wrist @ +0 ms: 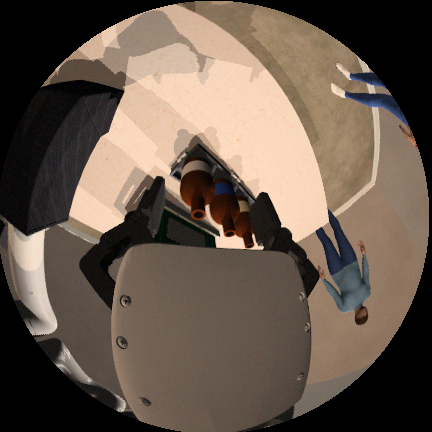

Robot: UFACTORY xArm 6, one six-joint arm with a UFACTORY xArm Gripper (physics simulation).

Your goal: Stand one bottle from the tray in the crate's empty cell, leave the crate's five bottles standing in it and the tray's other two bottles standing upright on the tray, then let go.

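Pixels of known places: gripper, fingertip midpoint: (211, 195); arm's base, link origin: (27, 212).
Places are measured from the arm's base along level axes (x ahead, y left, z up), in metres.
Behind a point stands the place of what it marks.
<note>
Three brown bottles stand upright in a row on the grey tray (176, 172) {x 0.276, y 0.100, z -0.222 m}: one with a white label (196, 187) {x 0.291, y 0.158, z -0.110 m}, one with a blue label (224, 202) {x 0.372, y 0.159, z -0.126 m} and one with a cream label (243, 217) {x 0.459, y 0.153, z -0.134 m}. Their necks point toward the bottom of the view. My gripper (211, 195) {x 0.254, y 0.219, z -0.005 m} is open and empty. In the view its left finger is to the left of the white-labelled bottle and its right finger is close to the right of the cream-labelled one; their heights relative to the bottles are hard to tell. I cannot make out the crate or its five bottles.
A green-edged dark panel (186, 234) {x 0.400, y -0.013, z -0.147 m} lies partly hidden behind the gripper body, beside a grey strip. A large black block (60, 150) {x 0.058, y 0.124, z -0.057 m} is at the left, near white arm parts (31, 285). A person in blue (350, 285) is at the right, beyond the pale table (240, 110) {x 0.275, y 0.317, z -0.228 m}.
</note>
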